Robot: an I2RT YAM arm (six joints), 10 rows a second.
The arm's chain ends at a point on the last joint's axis. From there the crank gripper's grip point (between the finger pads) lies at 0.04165 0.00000 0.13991 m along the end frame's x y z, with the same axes.
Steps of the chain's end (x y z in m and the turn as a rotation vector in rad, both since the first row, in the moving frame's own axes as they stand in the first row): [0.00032 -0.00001 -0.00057 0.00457 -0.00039 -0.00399]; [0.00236 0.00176 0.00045 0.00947 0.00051 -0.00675]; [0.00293 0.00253 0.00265 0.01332 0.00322 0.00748]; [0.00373 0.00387 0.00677 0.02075 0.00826 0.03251]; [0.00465 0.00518 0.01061 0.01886 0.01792 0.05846]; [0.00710 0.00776 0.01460 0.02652 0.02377 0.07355]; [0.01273 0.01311 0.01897 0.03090 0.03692 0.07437]
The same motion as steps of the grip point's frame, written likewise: [0.00026 -0.00082 -0.00056 0.00457 -0.00039 -0.00399]; [0.00243 0.00015 0.00042 0.00947 0.00051 -0.00675]; [0.00339 0.00098 0.00250 0.01332 0.00322 0.00748]; [0.00491 0.00234 0.00641 0.02075 0.00826 0.03251]; [0.00715 0.00506 0.00984 0.01886 0.01792 0.05846]; [0.01043 0.00725 0.01356 0.02652 0.02377 0.07355]; [0.01791 0.01210 0.01732 0.03090 0.03692 0.07437]
